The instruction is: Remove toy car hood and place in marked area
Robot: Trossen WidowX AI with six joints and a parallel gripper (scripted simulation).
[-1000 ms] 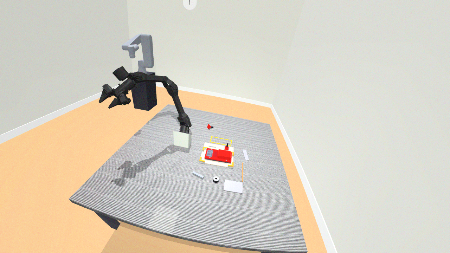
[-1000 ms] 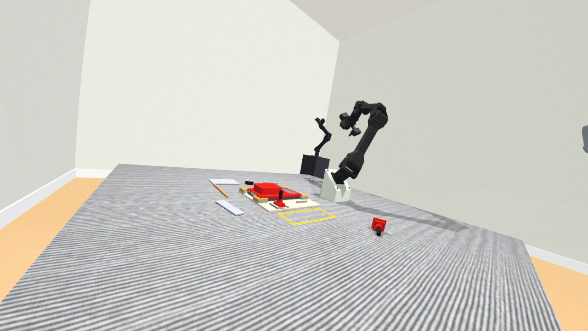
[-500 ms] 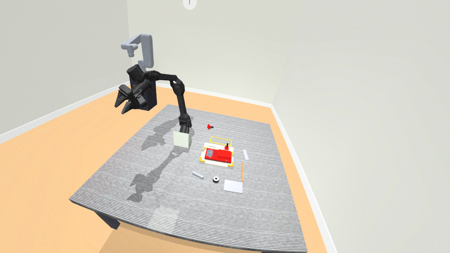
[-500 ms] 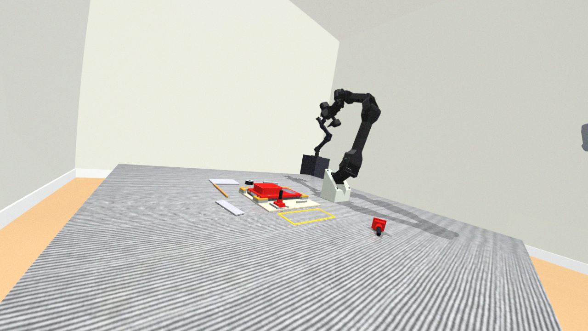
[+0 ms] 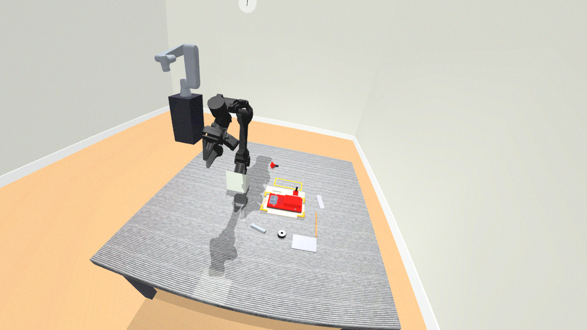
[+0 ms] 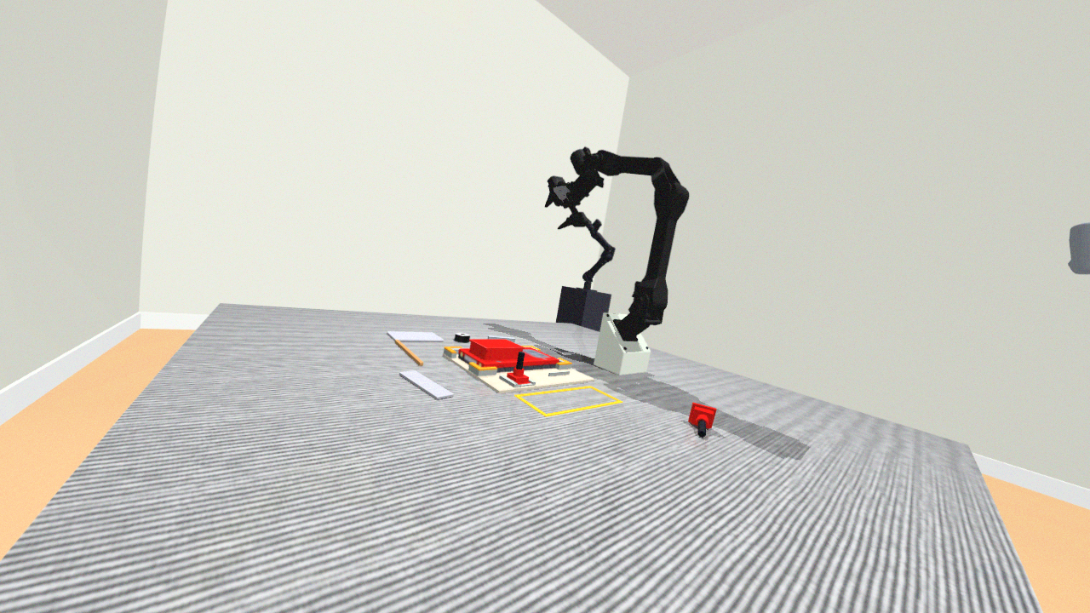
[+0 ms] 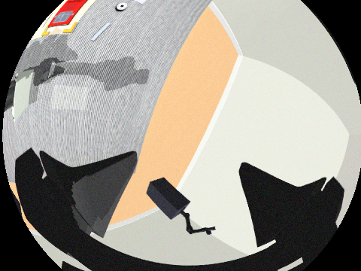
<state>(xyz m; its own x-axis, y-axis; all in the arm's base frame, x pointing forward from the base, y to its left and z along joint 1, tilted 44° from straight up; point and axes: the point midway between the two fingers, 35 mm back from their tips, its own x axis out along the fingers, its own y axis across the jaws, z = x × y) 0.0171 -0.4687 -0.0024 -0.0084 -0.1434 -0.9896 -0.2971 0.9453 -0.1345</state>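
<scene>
The red hood lies 330 mm ahead of my gripper tip, 300 mm to the left of it and 370 mm below it. From my gripper tip the other things lie so: pencil (480 mm ahead, 190 mm to the left, 400 mm below); grey strip (510 mm ahead, 380 mm to the left, 400 mm below); small black ring (300 mm ahead, 80 mm to the left, 400 mm below).
</scene>
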